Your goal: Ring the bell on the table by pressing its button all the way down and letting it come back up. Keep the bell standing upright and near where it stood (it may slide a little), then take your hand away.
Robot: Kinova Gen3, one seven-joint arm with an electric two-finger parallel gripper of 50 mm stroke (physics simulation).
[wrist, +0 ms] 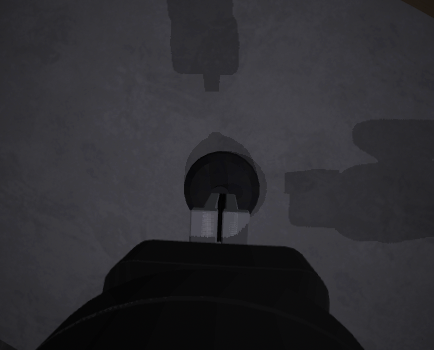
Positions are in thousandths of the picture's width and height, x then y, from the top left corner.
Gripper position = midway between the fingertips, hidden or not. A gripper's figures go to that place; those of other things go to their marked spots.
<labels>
The gripper (513,601): 18 cm from the lens. A bell (517,481) is 28 cm from the lens.
</labels>
